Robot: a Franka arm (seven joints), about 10 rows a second.
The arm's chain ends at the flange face. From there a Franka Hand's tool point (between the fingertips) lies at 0.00 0.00 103.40 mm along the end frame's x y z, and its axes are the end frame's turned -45 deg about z.
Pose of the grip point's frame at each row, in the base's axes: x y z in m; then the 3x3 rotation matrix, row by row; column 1 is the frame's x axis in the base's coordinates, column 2 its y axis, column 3 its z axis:
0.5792, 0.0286, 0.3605; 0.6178, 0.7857, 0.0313; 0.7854, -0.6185, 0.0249; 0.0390, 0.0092, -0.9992
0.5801, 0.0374, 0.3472; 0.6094, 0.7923, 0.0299; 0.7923, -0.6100, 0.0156; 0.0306, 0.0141, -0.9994
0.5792, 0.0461, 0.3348; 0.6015, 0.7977, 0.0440; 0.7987, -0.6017, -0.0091; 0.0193, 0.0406, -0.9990
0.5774, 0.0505, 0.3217; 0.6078, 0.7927, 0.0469; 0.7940, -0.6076, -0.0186; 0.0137, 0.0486, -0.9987
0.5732, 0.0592, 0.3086; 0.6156, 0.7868, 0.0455; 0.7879, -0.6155, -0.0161; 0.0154, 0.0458, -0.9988
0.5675, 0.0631, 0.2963; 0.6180, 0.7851, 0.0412; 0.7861, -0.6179, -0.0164; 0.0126, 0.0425, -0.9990
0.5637, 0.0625, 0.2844; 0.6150, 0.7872, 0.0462; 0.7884, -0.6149, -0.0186; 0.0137, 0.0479, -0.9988
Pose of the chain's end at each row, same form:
0.5760, 0.0260, 0.4638; 0.9924, 0.1187, 0.0313; 0.1180, -0.9927, 0.0249; 0.0341, -0.0211, -0.9992
0.5770, 0.0358, 0.4505; 0.9912, 0.1293, 0.0299; 0.1289, -0.9916, 0.0156; 0.0316, -0.0117, -0.9994
0.5747, 0.0470, 0.4381; 0.9894, 0.1387, 0.0440; 0.1393, -0.9902, -0.0091; 0.0424, 0.0151, -0.9990
0.5726, 0.0524, 0.4250; 0.9903, 0.1307, 0.0469; 0.1318, -0.9911, -0.0186; 0.0441, 0.0247, -0.9987
0.5685, 0.0609, 0.4119; 0.9916, 0.1211, 0.0455; 0.1219, -0.9924, -0.0161; 0.0433, 0.0215, -0.9988
0.5632, 0.0648, 0.3996; 0.9921, 0.1182, 0.0412; 0.1189, -0.9928, -0.0164; 0.0390, 0.0211, -0.9990
0.5589, 0.0644, 0.3877; 0.9915, 0.1218, 0.0462; 0.1227, -0.9923, -0.0186; 0.0436, 0.0242, -0.9988

